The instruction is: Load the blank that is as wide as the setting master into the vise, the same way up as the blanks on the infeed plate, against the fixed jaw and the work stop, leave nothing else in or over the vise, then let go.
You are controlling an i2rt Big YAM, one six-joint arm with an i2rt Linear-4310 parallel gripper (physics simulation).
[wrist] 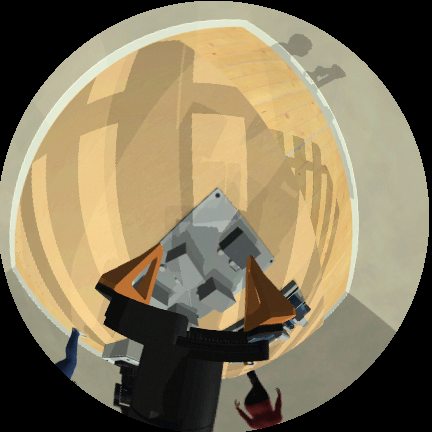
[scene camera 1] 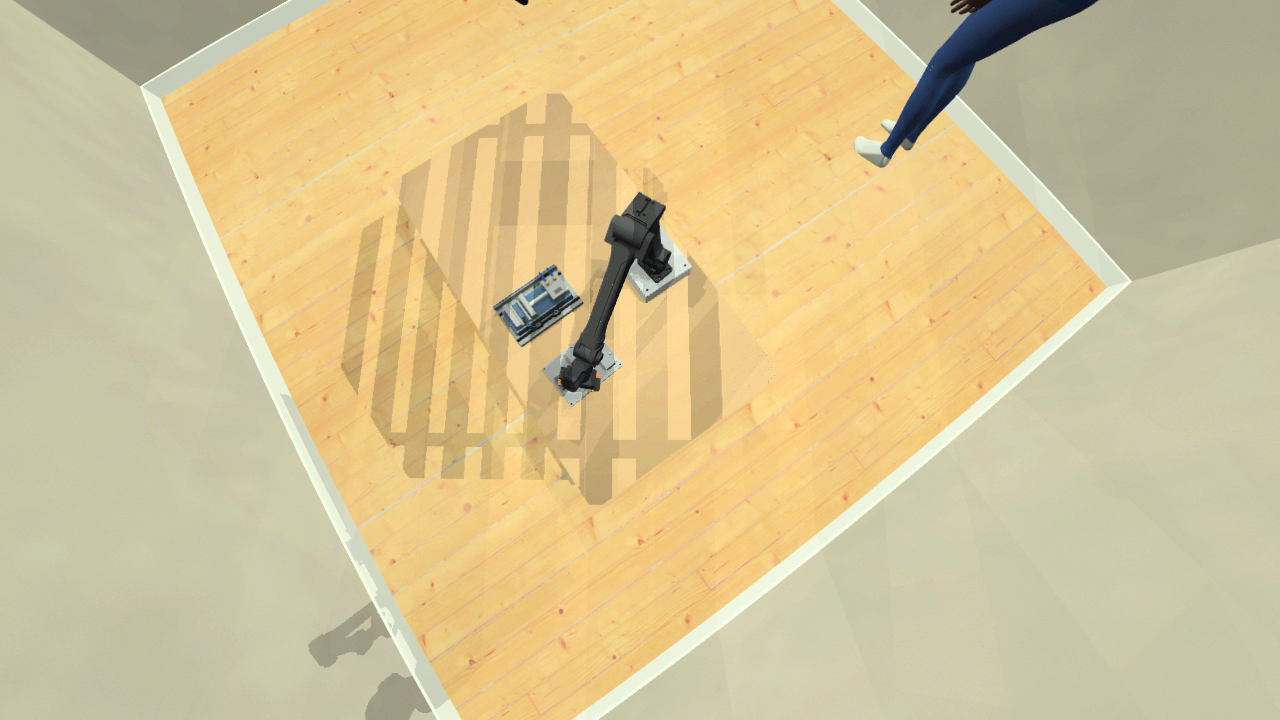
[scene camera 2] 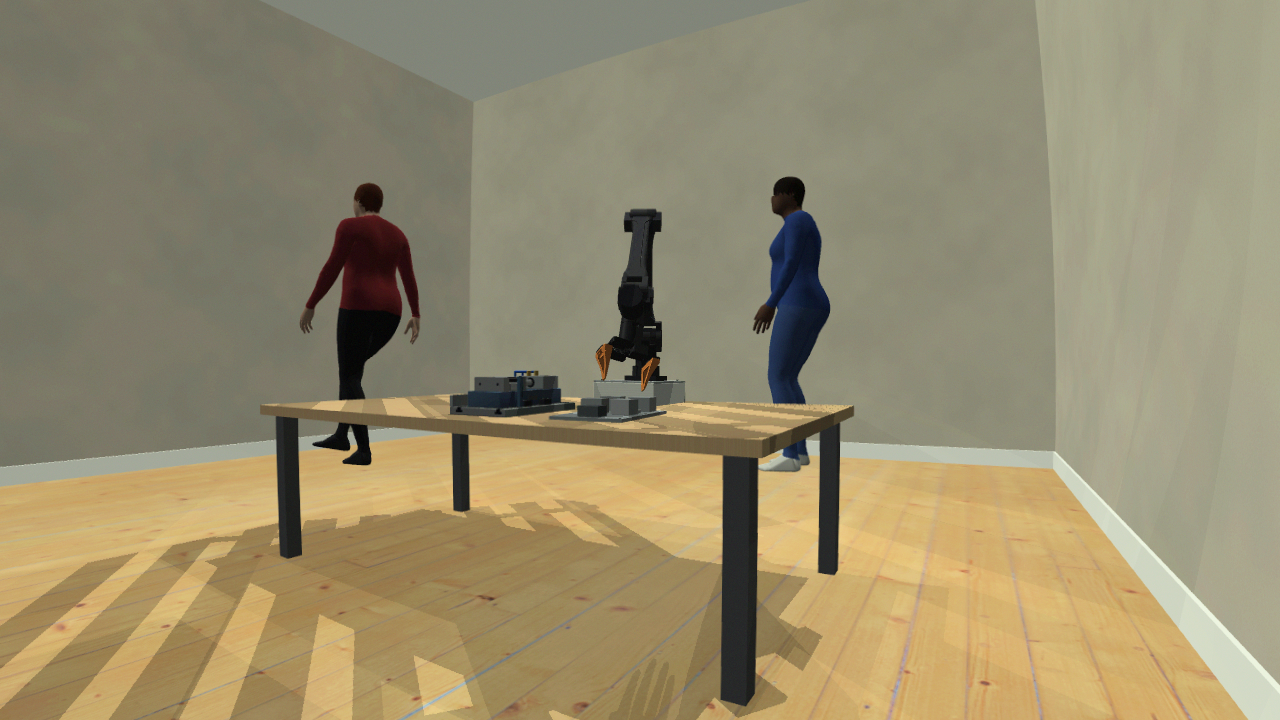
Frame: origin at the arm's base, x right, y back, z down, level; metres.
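Where they show: gripper, fingertip midpoint: [wrist: 203, 253] [scene camera 2: 623, 385]; arm's base, origin of the base link: [wrist: 132, 366] [scene camera 1: 654, 266].
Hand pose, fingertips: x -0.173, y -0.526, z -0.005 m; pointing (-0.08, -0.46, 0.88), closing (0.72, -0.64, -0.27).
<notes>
Each offset is from my fingertips to the top centre of the thing. Level surfaces: height alone.
My gripper [scene camera 1: 580, 379] [scene camera 2: 623, 383] [wrist: 203, 253] is open and empty, above the infeed plate [scene camera 1: 553, 369] [scene camera 2: 563, 417] [wrist: 215, 204]. Several grey blanks stand on the plate. In the wrist view one blank {dz +0.046, dx +0.068, dy -0.028 m} [wrist: 242, 246] is near the right fingertip, another blank {dz +0.036, dx +0.110, dy +0.063 m} [wrist: 217, 295] is nearer the gripper body, and a third blank {dz +0.036, dx +0.023, dy +0.051 m} [wrist: 184, 261] is near the left fingertip. Others are partly hidden by the gripper. The blue and grey vise {dz -0.020, dx +0.368, dy +0.087 m} [scene camera 1: 538, 311] [scene camera 2: 514, 396] [wrist: 299, 303] stands beside the plate, partly hidden by a finger in the wrist view. I cannot tell the setting master or the blanks' exact widths.
The plate and vise stand on the wooden table {dz +0.079 m} [scene camera 2: 760, 429]. The arm's pale base block [scene camera 1: 648, 288] [scene camera 2: 666, 391] is at the table's far side in scene camera 2. A person in blue [scene camera 2: 794, 268] and a person in red [scene camera 2: 371, 268] are beyond the table.
</notes>
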